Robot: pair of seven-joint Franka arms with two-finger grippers.
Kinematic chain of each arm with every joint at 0, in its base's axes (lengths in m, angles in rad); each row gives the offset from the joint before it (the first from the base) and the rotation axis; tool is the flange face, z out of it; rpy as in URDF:
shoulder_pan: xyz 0 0 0.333 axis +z
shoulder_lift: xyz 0 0 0 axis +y
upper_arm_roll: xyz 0 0 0.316 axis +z
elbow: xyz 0.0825 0 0 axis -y
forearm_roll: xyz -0.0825 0 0.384 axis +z
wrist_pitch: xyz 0 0 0 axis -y
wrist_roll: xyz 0.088 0 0 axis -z
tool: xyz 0 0 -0.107 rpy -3.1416 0 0
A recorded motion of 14 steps. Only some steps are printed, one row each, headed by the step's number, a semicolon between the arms.
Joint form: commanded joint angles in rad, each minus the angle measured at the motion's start. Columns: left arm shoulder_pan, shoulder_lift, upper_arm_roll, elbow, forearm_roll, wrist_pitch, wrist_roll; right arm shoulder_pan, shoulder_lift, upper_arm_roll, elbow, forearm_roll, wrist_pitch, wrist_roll.
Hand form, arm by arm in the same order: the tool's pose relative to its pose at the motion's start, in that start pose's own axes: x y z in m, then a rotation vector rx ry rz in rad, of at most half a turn. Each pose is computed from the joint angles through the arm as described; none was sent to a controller.
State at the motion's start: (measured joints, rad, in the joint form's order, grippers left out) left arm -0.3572 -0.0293 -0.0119 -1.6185 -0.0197 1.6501 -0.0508; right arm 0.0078 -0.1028 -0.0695 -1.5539 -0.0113 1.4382 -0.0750
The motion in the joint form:
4: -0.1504 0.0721 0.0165 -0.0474 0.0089 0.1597 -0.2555; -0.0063 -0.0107 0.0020 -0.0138 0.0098 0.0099 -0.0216
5: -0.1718 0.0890 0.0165 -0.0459 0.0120 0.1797 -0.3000; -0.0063 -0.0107 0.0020 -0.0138 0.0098 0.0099 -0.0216
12: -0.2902 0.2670 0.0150 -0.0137 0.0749 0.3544 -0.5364; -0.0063 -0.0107 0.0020 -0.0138 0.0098 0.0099 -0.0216
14: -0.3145 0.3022 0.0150 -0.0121 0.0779 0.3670 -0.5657; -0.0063 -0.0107 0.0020 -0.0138 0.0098 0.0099 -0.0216
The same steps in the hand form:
4: 0.0206 0.0773 0.0518 -0.0087 0.0372 -0.1224; -0.0024 0.0010 0.0001 0.0097 0.0076 -0.0186
5: 0.0237 0.0904 0.0595 -0.0094 0.0416 -0.1450; -0.0024 0.0010 0.0001 0.0097 0.0076 -0.0186
12: 0.0538 0.1712 0.1404 0.0170 0.0873 -0.2384; -0.0024 0.0010 0.0001 0.0097 0.0076 -0.0186
14: 0.0537 0.1878 0.1616 0.0251 0.0695 -0.2411; -0.0024 0.0010 0.0001 0.0097 0.0076 -0.0186

